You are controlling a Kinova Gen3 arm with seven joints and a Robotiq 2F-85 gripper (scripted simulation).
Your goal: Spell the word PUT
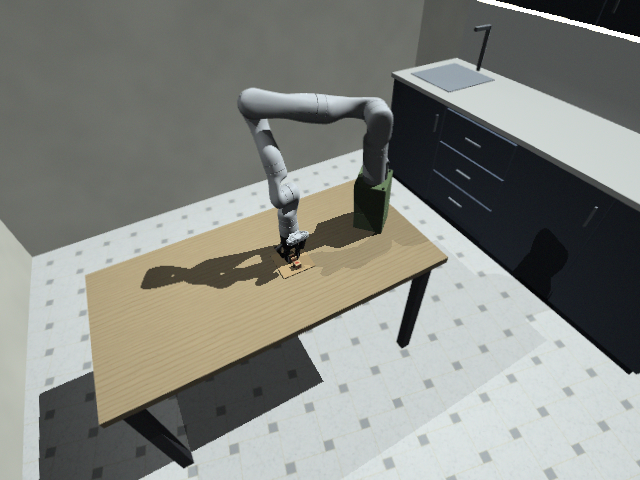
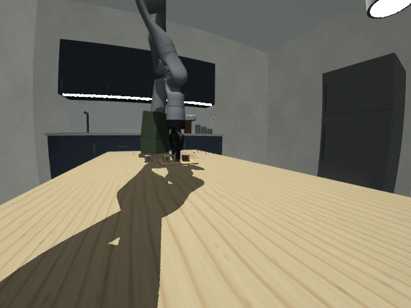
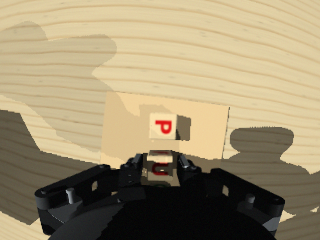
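My hand is 20 mm above the mat.
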